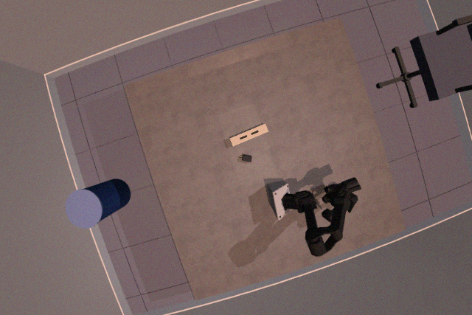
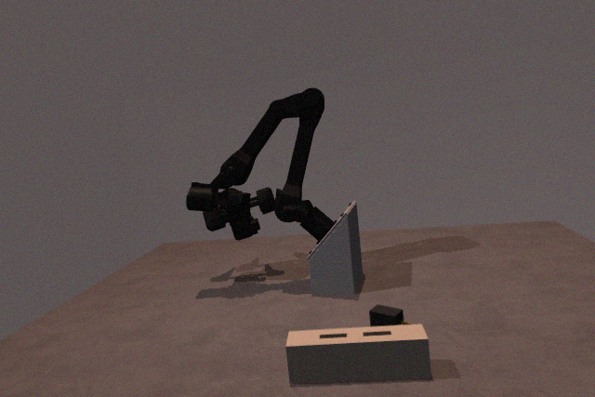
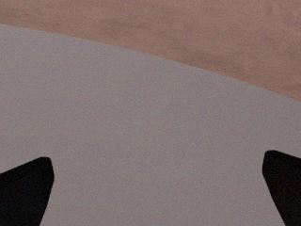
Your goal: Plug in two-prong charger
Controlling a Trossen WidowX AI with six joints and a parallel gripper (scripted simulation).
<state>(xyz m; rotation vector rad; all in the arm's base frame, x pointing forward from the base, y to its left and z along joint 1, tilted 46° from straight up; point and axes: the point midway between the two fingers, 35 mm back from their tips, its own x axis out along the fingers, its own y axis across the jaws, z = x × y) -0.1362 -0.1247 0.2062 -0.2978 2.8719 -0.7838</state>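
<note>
The charger lies 44 cm ahead of my gripper tip, 36 cm to the left of it and 12 cm below it.
</note>
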